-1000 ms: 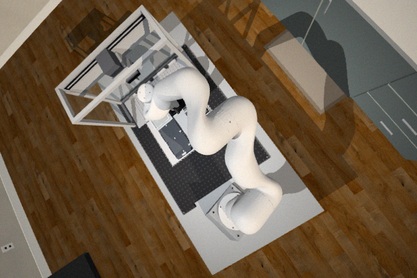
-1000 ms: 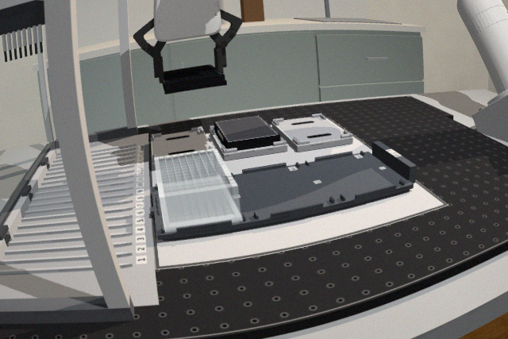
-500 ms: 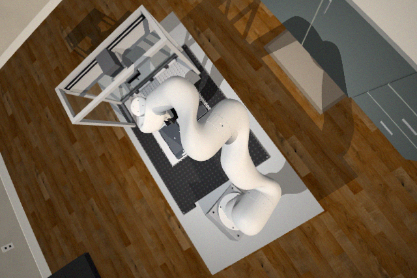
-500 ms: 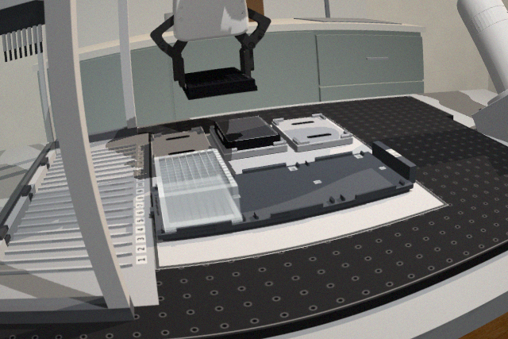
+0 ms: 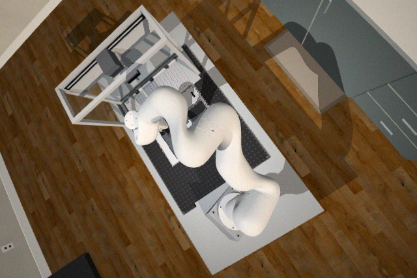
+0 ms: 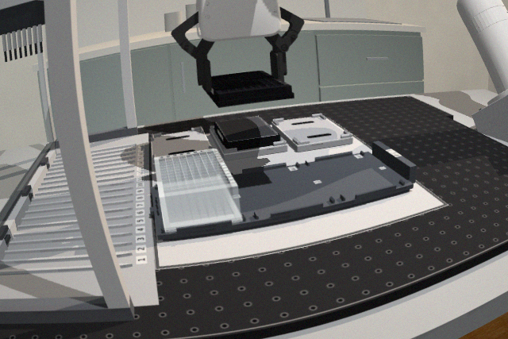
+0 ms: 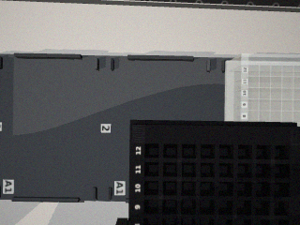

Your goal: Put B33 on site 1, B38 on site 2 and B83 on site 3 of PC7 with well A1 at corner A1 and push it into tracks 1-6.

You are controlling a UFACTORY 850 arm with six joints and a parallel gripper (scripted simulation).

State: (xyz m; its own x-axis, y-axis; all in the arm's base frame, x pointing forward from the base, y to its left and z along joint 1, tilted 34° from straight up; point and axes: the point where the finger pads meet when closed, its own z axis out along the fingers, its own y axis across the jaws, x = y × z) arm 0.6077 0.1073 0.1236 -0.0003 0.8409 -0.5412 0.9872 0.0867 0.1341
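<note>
Right now my hand is 120 mm above the dark plate carrier PC7, 50 mm to the right of it and 30 mm past it. The rest, counted from my hand: perforated dark deck: 140 mm below, 50 mm behind, 40 mm to the right; then black welled plate: 10 mm below; then clear deep-well block B83: 110 mm below, 80 mm ahead, 50 mm to the left.
</note>
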